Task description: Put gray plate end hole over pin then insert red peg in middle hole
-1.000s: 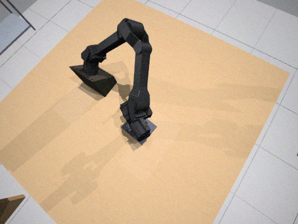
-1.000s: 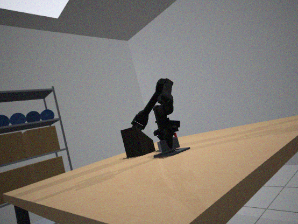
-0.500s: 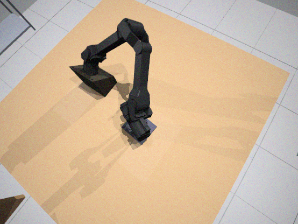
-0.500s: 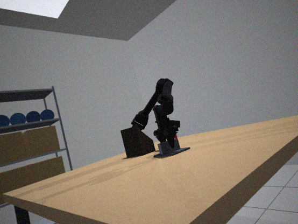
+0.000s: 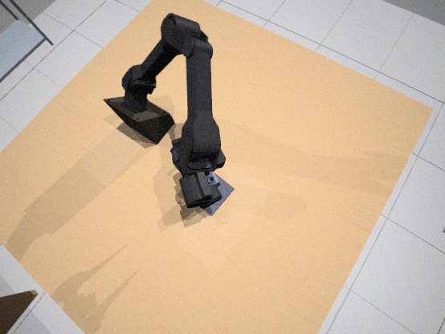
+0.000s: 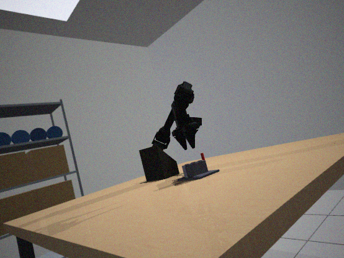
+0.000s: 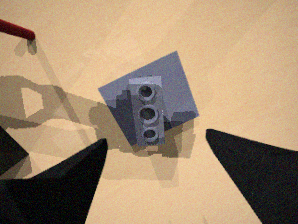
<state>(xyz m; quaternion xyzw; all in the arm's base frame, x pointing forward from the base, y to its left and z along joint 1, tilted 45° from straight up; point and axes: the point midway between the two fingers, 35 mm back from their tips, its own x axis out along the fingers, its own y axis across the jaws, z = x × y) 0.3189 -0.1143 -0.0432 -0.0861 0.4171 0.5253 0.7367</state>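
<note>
Now: the red peg 8 cm behind my gripper tip, 19 cm to the left of it and 8 cm below it. From my gripper tip the other things lie so: blue-gray base: 1 cm ahead, 2 cm to the left, 11 cm below; gray plate: 7 cm below.
</note>
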